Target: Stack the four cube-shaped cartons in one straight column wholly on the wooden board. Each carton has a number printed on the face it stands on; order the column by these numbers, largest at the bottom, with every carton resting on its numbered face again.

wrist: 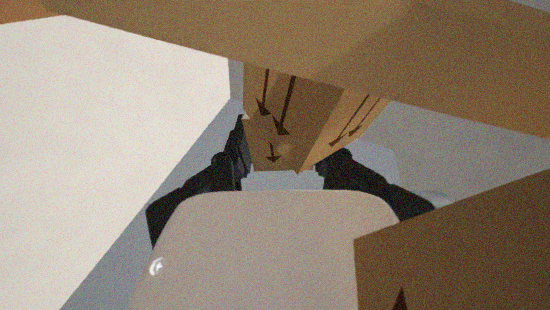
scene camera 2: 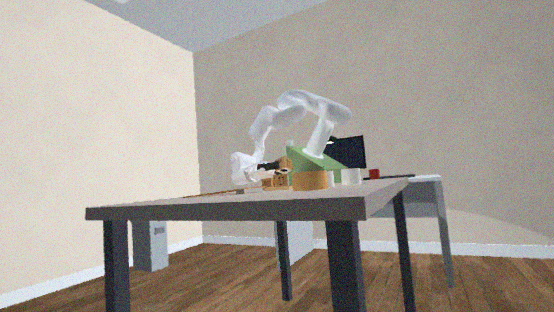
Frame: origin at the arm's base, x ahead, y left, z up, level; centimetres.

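Seen in the pictures: gripper, fingertip midpoint: [scene camera 2: 283, 166]; arm's base, origin of the base link: [scene camera 2: 312, 154].
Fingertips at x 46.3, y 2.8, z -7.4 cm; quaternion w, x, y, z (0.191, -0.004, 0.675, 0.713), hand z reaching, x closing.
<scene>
Offsets run from my fingertips to a thing's top centre. Level surfaces: height alone.
My gripper [scene camera 2: 281, 167] [wrist: 281, 126] is shut on a small brown carton @[dx -0.1, dy +0.1, dz +4.0 cm] [scene camera 2: 286, 162] [wrist: 265, 161], largely hidden in the wrist view; its number does not show. In the scene view the held carton appears just above and slightly right of a standing carton @[dx -1.4, dy -2.6, dz -3.2 cm] [scene camera 2: 281, 180]; contact cannot be told. That carton stands on the wooden board @[dx -1.7, dy -1.3, dz -8.2 cm] [scene camera 2: 276, 188]. Another carton @[dx -6.7, dy -10.7, dz -4.3 cm] [scene camera 2: 267, 182] shows partly to its left. In the wrist view, a carton with long arrows [wrist: 320, 107] overlaps the held one, and a carton [wrist: 460, 240] fills the lower right. A fourth carton cannot be made out in the scene view.
An orange-brown round container @[dx +18.1, dy +17.1, dz -3.6 cm] [scene camera 2: 310, 180] stands right of the board on the table @[dz -9.4 cm] [scene camera 2: 225, 200]. A white cylinder @[dx -5.9, dy +25.6, dz -3.2 cm] [scene camera 2: 351, 176] is farther right, and a red block [scene camera 2: 374, 173] lies beyond. The green sloped base [scene camera 2: 305, 162] is behind. A plain brown surface [wrist: 400, 50] crosses the wrist view's top.
</scene>
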